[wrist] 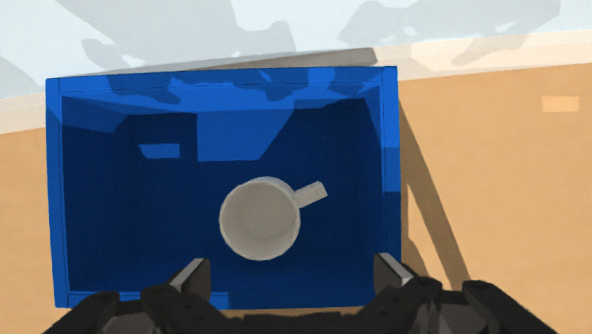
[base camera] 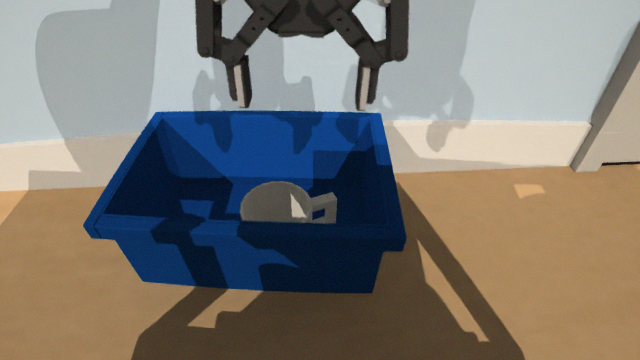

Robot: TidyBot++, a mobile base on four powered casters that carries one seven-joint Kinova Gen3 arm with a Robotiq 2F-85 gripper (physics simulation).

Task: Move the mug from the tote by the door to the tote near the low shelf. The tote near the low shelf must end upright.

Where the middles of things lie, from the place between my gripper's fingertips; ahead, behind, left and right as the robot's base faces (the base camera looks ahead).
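Mug (base camera: pixel 277 201): my hand 16 cm above it, 1 cm short of it, 2 cm to the right of it.
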